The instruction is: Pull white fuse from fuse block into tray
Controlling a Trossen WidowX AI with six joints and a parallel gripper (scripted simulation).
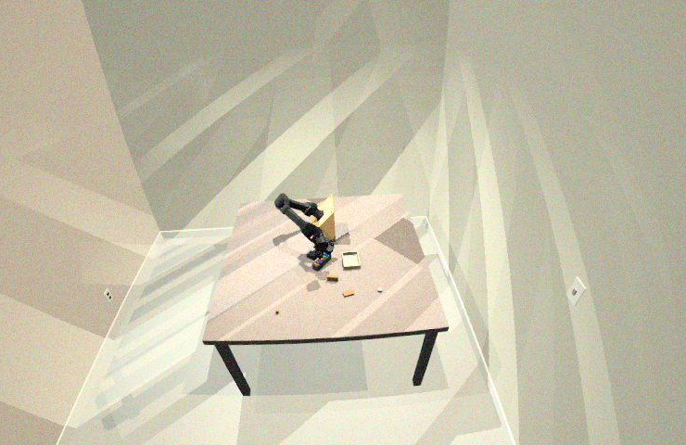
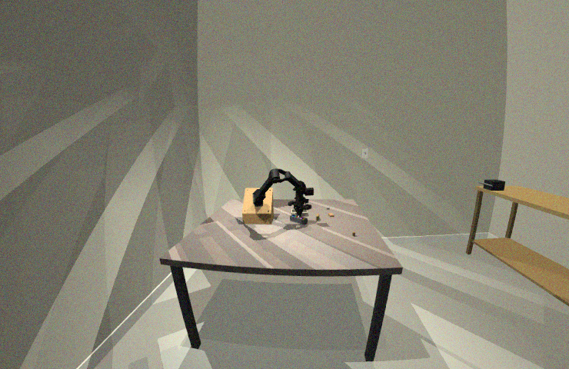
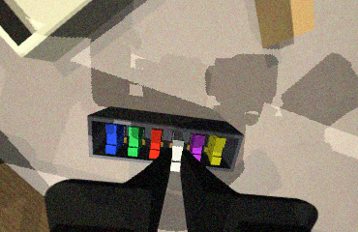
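Right now my gripper tip is 1 cm short of the tray, 18 cm to the right of it and 5 cm above it. The rest, counted from my gripper tip: white fuse 1 cm below.
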